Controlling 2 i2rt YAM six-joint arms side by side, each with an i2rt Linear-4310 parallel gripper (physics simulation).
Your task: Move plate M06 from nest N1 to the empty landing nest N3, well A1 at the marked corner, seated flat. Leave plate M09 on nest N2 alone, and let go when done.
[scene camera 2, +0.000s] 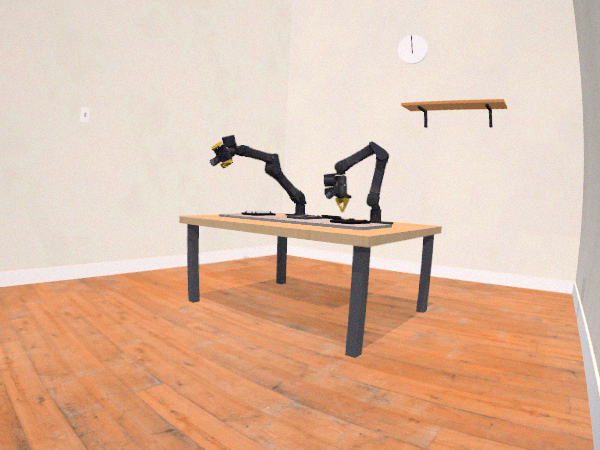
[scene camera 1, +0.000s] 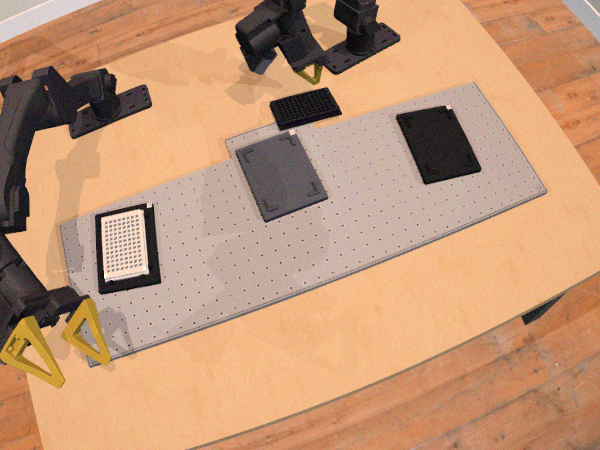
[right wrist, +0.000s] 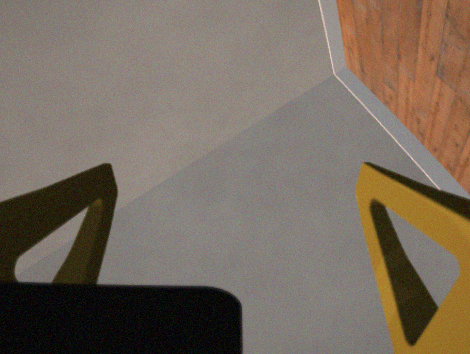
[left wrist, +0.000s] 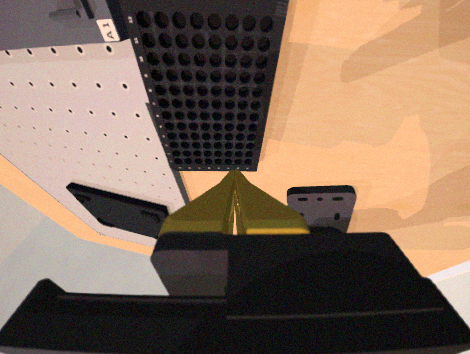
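A black well plate [scene camera 1: 306, 107] [left wrist: 215, 84] lies off the nests, behind the grey nest [scene camera 1: 281, 175] at the board's back edge. A white well plate [scene camera 1: 124, 245] sits on the left black nest [scene camera 1: 154, 260]. The right black nest [scene camera 1: 439, 145] and the grey nest hold no plate; white A1 tabs mark their corners. Plate and nest names are not readable. My left gripper [scene camera 1: 314, 82] [scene camera 2: 342, 210] [left wrist: 234, 177] is shut on nothing, above and behind the black plate, its tips by the plate's end in the wrist view. My right gripper [scene camera 1: 85, 374] [right wrist: 236, 176] is open and empty, raised at the left.
The perforated board [scene camera 1: 360, 210] carries the three nests on the wooden table [scene camera 1: 400, 320]. The left arm's base plate [scene camera 1: 387, 39] stands at the back, close to the black plate. The right arm's base plate [scene camera 1: 135, 100] stands behind the left part of the board.
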